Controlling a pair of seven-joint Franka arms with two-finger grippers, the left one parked.
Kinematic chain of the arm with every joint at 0, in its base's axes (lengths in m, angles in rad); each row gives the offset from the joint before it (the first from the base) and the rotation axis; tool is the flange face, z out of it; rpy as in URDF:
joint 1: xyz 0 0 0.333 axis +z
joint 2: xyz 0 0 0 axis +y
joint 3: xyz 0 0 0.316 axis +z
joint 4: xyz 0.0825 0 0 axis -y
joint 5: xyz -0.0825 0 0.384 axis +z
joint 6: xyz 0 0 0 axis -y
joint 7: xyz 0.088 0 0 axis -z
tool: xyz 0 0 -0.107 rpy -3.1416 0 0
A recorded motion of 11 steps. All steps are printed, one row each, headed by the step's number.
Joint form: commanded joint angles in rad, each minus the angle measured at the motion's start. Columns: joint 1, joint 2, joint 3, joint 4, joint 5, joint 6, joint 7.
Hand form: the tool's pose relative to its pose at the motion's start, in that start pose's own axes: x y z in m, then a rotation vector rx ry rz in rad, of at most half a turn. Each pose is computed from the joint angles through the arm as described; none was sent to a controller.
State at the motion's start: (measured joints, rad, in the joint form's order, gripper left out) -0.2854 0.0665 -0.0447 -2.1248 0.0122 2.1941 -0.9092
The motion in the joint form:
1: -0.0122 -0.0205 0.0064 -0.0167 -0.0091 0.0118 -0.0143
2: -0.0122 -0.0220 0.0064 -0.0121 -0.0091 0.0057 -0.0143
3: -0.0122 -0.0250 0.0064 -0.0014 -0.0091 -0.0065 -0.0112
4: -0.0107 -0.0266 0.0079 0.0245 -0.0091 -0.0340 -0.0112
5: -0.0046 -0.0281 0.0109 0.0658 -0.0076 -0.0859 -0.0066
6: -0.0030 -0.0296 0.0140 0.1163 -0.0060 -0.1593 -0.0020
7: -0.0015 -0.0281 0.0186 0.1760 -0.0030 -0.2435 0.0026
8: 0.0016 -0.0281 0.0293 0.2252 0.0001 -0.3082 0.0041
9: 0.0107 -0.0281 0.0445 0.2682 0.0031 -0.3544 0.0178
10: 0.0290 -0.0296 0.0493 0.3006 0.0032 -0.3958 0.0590
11: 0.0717 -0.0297 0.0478 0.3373 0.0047 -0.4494 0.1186
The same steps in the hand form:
1: -0.0053 -0.0010 -0.0048 -0.0161 0.0046 -0.0138
2: -0.0050 -0.0007 -0.0072 -0.0161 0.0046 -0.0138
3: -0.0042 0.0003 -0.0126 -0.0172 0.0057 -0.0108
4: -0.0007 0.0020 -0.0228 -0.0171 0.0058 -0.0138
5: 0.0060 0.0020 -0.0379 -0.0088 0.0015 -0.0176
6: 0.0102 0.0026 -0.0557 0.0091 -0.0104 -0.0172
7: 0.0151 0.0025 -0.0755 0.0313 -0.0243 -0.0178
8: 0.0225 -0.0014 -0.0932 0.0454 -0.0316 -0.0295
9: 0.0344 -0.0091 -0.1096 0.0498 -0.0318 -0.0397
10: 0.0442 -0.0180 -0.1223 0.0548 -0.0381 -0.0221
11: 0.0605 -0.0352 -0.1352 0.0661 -0.0517 -0.0040

